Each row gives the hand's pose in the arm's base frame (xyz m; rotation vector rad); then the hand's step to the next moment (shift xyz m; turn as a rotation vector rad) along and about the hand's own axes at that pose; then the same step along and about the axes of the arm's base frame.
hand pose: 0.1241 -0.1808 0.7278 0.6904 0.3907 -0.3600
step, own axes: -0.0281 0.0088 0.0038 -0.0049 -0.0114 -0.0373
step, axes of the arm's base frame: -0.0196 0.0091 0.0204 -0.0177 0.0178 -0.0302
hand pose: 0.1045 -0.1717 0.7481 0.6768 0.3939 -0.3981
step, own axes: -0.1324 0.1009 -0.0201 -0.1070 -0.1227 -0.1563
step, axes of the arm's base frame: -0.0695 0.1148 0.1005 -0.1836 0.0409 -0.1247
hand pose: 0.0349 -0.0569 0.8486 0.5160 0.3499 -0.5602
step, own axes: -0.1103 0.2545 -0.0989 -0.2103 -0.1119 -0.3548
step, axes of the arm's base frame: 0.0433 0.2847 0.0614 -0.2939 0.2005 -0.2367
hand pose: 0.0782 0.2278 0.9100 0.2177 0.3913 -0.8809
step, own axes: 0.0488 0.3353 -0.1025 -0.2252 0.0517 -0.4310
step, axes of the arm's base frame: 0.2658 0.2089 -0.1050 -0.1928 0.3386 -0.2955
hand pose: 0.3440 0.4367 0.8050 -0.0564 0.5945 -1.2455
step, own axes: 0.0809 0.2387 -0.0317 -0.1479 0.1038 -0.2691
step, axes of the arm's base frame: 0.2090 0.0168 -0.1434 -0.0594 0.2422 -0.2070
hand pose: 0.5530 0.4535 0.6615 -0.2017 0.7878 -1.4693
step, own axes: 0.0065 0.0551 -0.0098 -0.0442 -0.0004 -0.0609
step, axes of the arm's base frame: 0.0382 0.0047 -0.0412 -0.0317 0.0616 -0.0294
